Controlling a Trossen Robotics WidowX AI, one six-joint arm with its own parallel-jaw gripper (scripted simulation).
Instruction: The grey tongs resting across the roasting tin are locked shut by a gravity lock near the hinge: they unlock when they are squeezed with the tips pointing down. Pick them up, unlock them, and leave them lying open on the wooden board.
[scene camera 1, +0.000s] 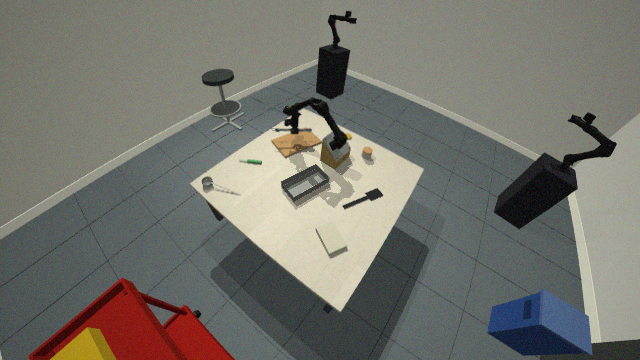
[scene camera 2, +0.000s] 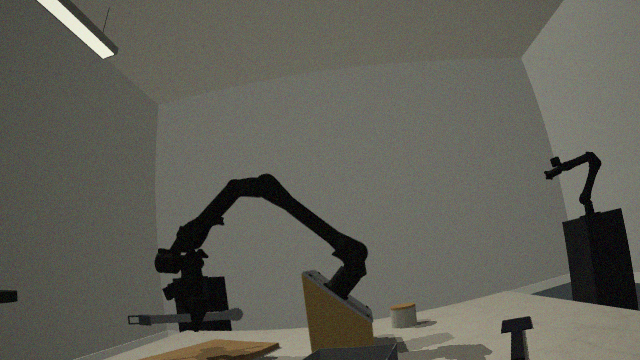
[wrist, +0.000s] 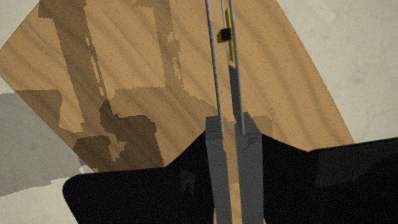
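Observation:
You can see the gripper in the pictures, and the wrist view has the gripper in it too. Then there's a wooden board, and a grey roasting tin as well.

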